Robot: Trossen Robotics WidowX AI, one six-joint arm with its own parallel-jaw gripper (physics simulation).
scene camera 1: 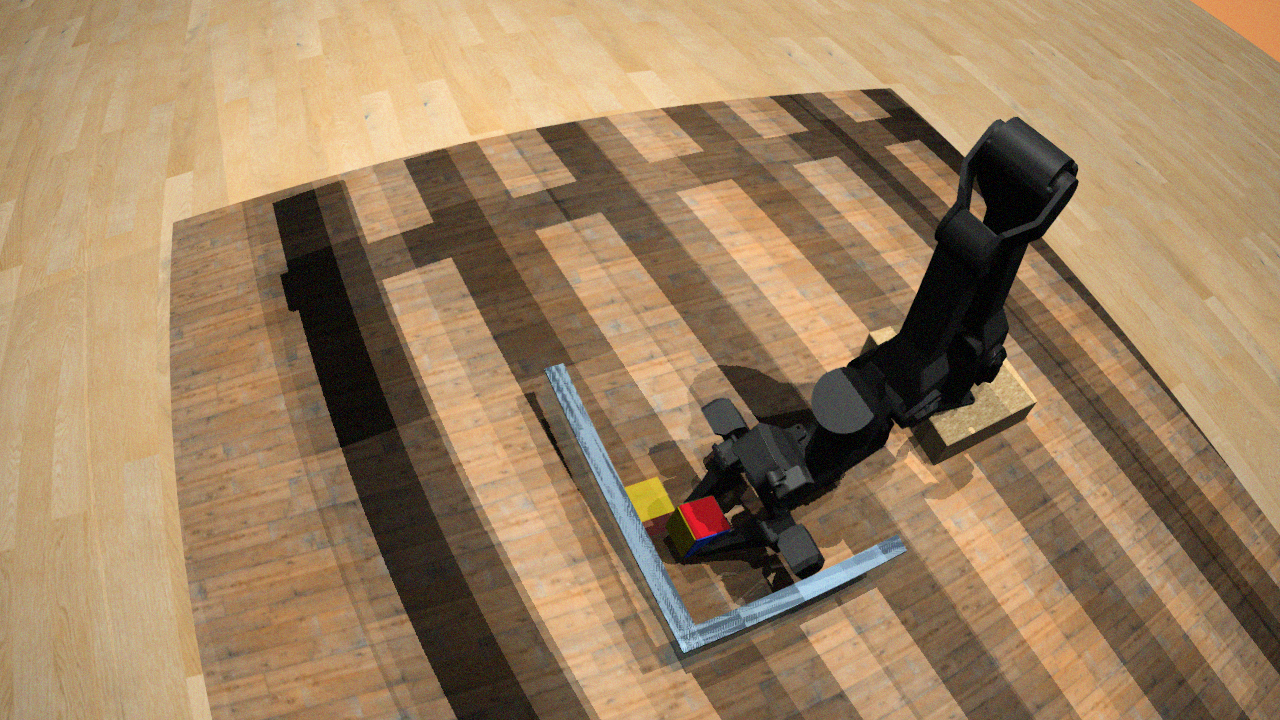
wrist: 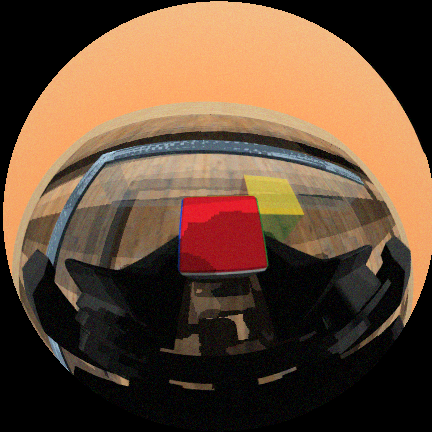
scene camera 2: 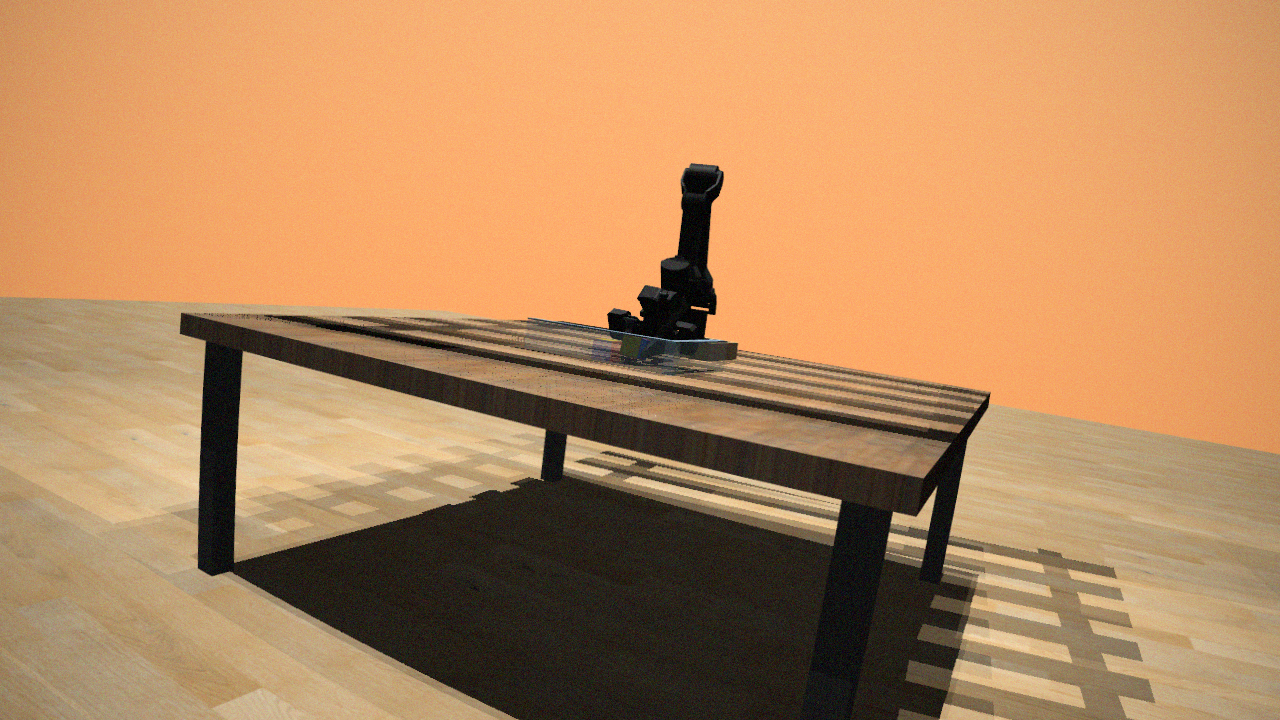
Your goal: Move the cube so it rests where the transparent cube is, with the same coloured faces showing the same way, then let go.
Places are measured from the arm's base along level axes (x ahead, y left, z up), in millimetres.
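Where they show: gripper, fingertip midpoint: (scene camera 1: 685, 536) (wrist: 218, 236); arm's base, origin of the base link: (scene camera 1: 943, 386).
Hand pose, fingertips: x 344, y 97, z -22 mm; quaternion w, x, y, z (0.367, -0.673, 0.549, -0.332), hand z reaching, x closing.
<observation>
Each offset is from my fingertips to the centre of the thing.
The cube @(dx -11, dy -1, dz +12 mm) (scene camera 1: 704, 517) (scene camera 2: 631, 346) (wrist: 222, 235) is low by the table, its red face up and toward the arm. Yellow shows on its wall side, with blue at one side and green at the other. I cannot tell if it touches the table. My gripper (scene camera 1: 702, 522) (wrist: 218, 236) is shut on it, fingers on two opposite sides. The transparent cube @(dx +30, dy -35, dz +1 mm) (scene camera 1: 648, 499) (wrist: 276, 196) stands beside it, next to the long wall, yellow up. Its green side faces the arm in the wrist view. It is right of and beyond the held cube there. In scene camera 2 the fingers are hard to make out.
A low see-through wall with a pale blue top edge (scene camera 1: 590, 452) (wrist: 205, 146) runs past both cubes. It meets a shorter arm (scene camera 1: 796, 591) (wrist: 70, 200) at a corner. The arm's base block (scene camera 1: 980, 416) stands on the striped wooden table (scene camera 1: 232, 376) (scene camera 2: 447, 376).
</observation>
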